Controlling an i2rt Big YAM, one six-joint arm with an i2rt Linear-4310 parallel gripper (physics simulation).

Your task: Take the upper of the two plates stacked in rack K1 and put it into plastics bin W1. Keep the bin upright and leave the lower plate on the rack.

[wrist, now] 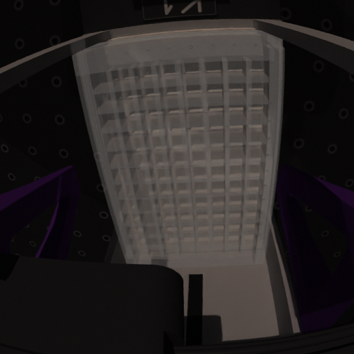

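Observation:
The upper plate (192,150), translucent with a grid of square wells, fills the middle of the wrist view. A second grid shows faintly through it, from the plate beneath; the boundary between the two is hard to make out. They sit on rack K1 (245,295), whose pale base shows below them. My gripper (177,176) is open, with one purple finger to the left of the stack and one to the right. No contact with the plate can be seen. The height of the fingertips against the two plates is unclear. Bin W1 does not show in this view.
A dark label (180,9) with pale, upside-down lettering lies beyond the rack at the top edge. A dark surface (42,117) with small ring-shaped holes spreads on both sides. A dark rounded body (95,305) hides the lower left.

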